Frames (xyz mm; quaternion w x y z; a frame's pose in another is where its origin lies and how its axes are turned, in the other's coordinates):
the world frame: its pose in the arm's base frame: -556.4 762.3 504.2 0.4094 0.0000 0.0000 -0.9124
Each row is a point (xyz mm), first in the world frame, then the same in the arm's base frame.
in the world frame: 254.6 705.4 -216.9
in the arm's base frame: -198.7 103.2 287.3
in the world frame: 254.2 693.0 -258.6
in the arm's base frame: -207.7 111.7 245.6
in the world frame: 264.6 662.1 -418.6
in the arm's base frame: -237.7 124.5 85.6
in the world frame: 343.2 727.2 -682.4
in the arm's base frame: -241.3 22.5 -178.2
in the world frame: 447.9 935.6 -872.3
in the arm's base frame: -155.3 -194.3 -368.1
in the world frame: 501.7 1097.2 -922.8
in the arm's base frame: -70.3 -341.9 -418.6
